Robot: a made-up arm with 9 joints.
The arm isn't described. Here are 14 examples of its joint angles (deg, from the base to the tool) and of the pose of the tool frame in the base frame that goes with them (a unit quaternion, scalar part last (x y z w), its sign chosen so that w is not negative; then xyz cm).
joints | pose
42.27 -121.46 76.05 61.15 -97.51 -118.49 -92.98 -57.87 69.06 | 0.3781 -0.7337 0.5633 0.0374 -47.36 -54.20 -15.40
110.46 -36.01 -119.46 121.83 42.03 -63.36 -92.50 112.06 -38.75 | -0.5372 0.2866 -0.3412 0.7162 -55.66 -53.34 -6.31
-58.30 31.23 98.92 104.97 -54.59 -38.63 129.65 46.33 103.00 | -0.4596 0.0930 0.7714 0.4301 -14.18 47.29 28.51
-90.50 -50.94 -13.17 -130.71 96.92 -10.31 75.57 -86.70 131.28 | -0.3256 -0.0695 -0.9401 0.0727 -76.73 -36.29 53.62
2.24 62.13 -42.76 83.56 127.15 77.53 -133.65 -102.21 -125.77 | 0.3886 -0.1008 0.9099 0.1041 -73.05 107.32 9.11
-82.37 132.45 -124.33 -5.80 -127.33 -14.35 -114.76 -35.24 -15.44 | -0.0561 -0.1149 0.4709 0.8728 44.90 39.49 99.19
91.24 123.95 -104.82 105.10 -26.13 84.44 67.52 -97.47 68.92 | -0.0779 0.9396 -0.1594 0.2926 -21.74 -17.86 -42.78
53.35 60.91 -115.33 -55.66 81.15 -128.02 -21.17 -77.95 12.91 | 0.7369 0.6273 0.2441 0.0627 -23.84 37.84 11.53
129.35 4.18 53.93 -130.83 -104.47 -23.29 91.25 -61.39 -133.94 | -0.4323 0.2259 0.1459 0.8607 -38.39 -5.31 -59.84
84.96 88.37 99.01 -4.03 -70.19 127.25 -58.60 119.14 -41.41 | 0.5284 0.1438 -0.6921 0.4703 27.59 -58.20 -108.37
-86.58 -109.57 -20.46 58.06 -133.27 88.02 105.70 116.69 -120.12 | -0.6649 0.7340 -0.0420 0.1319 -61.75 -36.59 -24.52
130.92 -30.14 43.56 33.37 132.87 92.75 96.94 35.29 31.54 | 0.3848 -0.8043 0.4258 0.1541 -94.28 23.95 5.99
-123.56 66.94 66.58 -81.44 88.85 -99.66 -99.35 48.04 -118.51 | 0.7520 0.0027 -0.5565 0.3532 42.11 -15.68 76.54
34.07 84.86 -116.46 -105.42 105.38 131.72 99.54 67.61 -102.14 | -0.3081 0.0868 0.8619 0.3932 -44.96 28.43 -0.72
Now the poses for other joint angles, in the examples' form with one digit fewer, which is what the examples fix.
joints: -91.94 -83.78 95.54 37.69 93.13 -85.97 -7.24 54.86 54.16
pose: 0.599 0.313 0.183 0.714 -28.7 -5.2 18.1
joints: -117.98 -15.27 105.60 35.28 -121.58 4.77 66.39 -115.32 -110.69
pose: 0.665 -0.328 -0.619 0.257 -65.1 7.1 52.0
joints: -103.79 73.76 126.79 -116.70 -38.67 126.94 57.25 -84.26 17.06
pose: -0.723 -0.293 0.444 0.442 -2.9 -7.8 115.7
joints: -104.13 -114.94 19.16 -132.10 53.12 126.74 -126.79 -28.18 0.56
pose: 0.338 0.645 0.286 0.622 -52.1 38.0 -45.8
